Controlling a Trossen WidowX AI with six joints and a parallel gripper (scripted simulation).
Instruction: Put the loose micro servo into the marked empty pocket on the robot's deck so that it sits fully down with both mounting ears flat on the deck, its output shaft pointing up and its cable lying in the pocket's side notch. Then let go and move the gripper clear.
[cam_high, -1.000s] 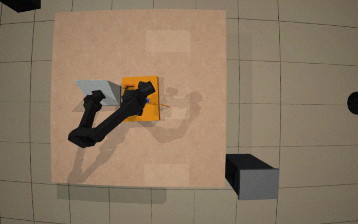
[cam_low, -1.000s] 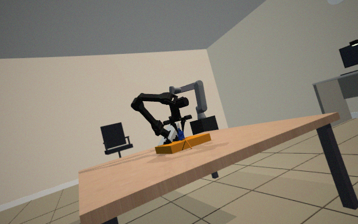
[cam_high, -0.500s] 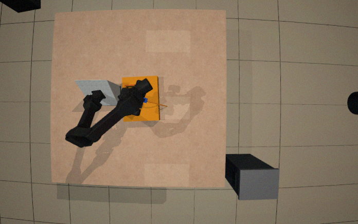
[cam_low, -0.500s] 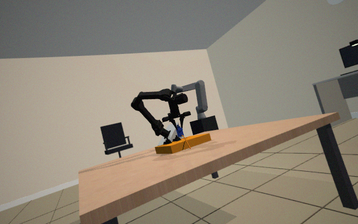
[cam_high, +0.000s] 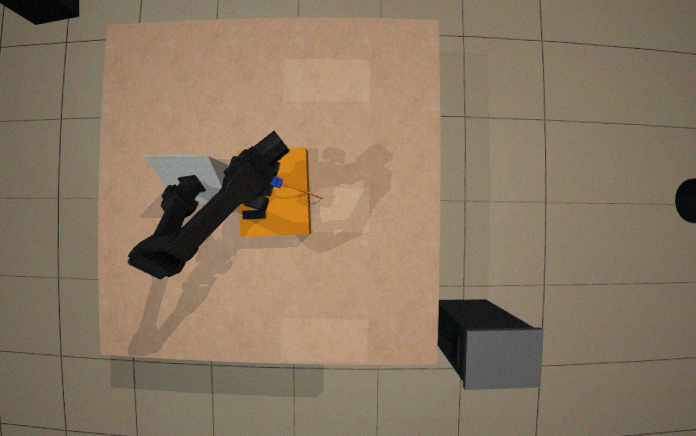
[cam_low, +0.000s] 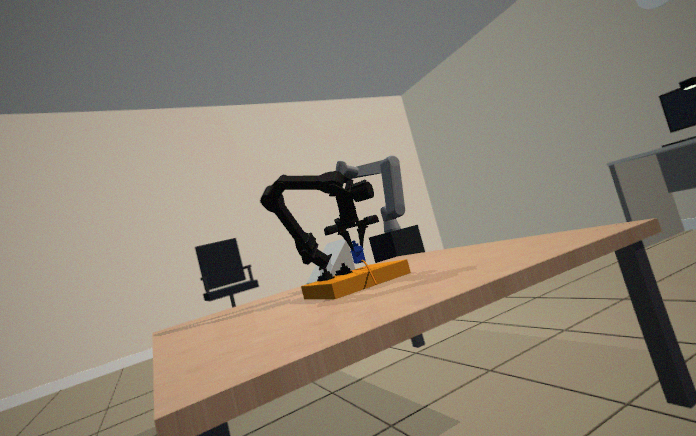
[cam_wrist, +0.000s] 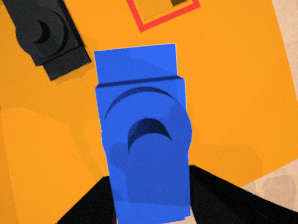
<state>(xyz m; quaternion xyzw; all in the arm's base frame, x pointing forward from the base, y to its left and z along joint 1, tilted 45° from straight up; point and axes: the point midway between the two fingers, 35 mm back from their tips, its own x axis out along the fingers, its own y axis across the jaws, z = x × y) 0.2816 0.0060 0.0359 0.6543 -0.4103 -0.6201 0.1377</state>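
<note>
Right now my gripper tip is 1 cm short of the orange deck, 3 cm to the left of it and 10 cm above it.
</note>
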